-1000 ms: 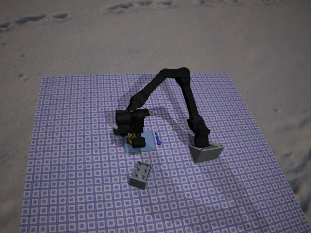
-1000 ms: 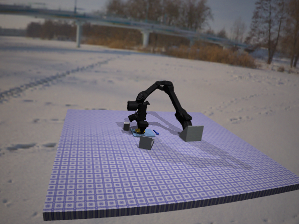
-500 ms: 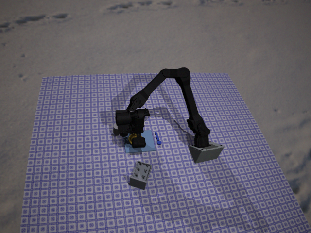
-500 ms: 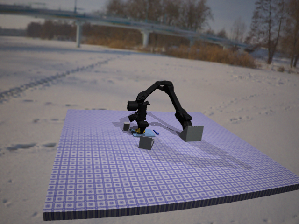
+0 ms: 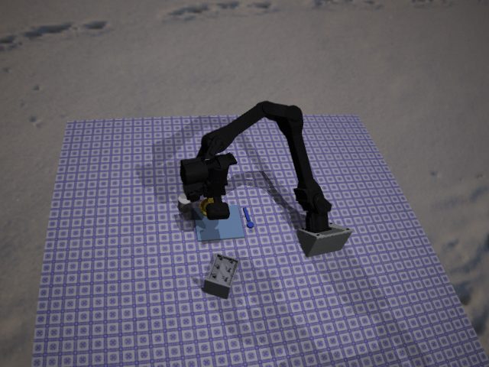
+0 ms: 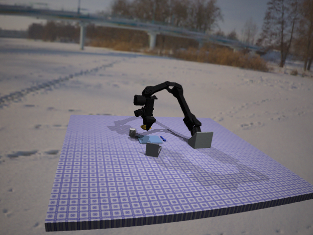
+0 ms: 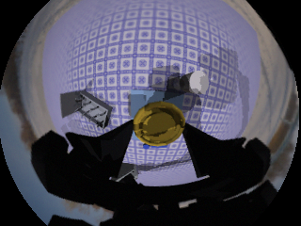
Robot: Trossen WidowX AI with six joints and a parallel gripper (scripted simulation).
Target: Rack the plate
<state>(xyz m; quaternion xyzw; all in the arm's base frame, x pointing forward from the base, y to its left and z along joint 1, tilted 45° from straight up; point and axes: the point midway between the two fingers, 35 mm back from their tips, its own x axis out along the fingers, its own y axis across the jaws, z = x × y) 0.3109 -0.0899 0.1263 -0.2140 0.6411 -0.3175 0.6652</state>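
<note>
Right now my gripper tip is 20 mm short of the grey dish rack, 190 mm to the right of it and 50 mm above it. Round my gripper tip: blue spoon: 130 mm behind, 20 mm to the left, 70 mm below; light blue mat: 30 mm behind, 80 mm below; yellow plate: 10 mm above.
</note>
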